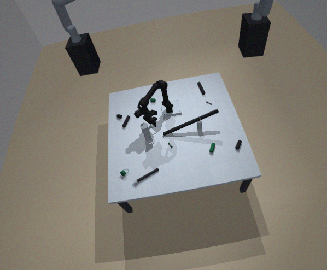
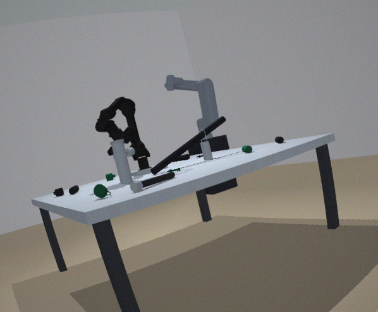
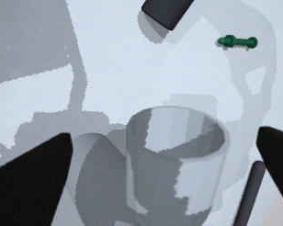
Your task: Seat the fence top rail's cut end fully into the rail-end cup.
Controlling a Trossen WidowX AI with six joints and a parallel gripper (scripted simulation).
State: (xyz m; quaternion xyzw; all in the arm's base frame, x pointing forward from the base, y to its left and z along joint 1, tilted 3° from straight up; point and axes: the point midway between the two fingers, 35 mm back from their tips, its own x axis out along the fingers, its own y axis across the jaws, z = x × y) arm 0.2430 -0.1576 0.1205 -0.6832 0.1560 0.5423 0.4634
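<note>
My gripper tip is now 1 cm short of the rail-end cup, 2 cm to the left of it and 1 cm below it. The rest, counted from my gripper tip: green ring piece 38 cm ahead, 28 cm to the right, 11 cm below; then green bolt 16 cm ahead, 13 cm to the left, 12 cm below; then small post 1 cm behind, 42 cm to the left, 2 cm below.
</note>
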